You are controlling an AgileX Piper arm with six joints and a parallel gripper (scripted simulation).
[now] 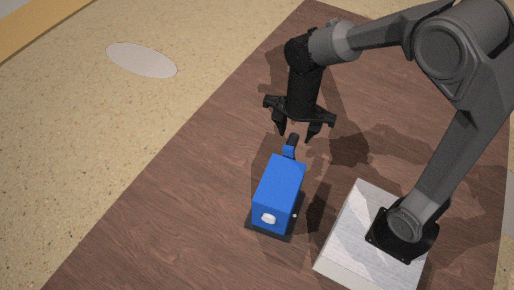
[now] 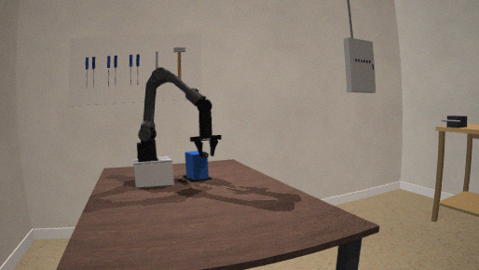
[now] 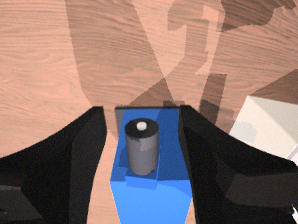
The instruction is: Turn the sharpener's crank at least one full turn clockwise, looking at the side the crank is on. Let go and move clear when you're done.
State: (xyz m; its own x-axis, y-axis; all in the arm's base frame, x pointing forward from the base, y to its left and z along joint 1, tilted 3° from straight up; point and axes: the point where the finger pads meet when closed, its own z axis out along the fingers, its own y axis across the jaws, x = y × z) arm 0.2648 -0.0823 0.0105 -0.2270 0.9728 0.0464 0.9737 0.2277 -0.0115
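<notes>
My gripper is now 2 cm to the right of the dark grey cylindrical knob.
</notes>
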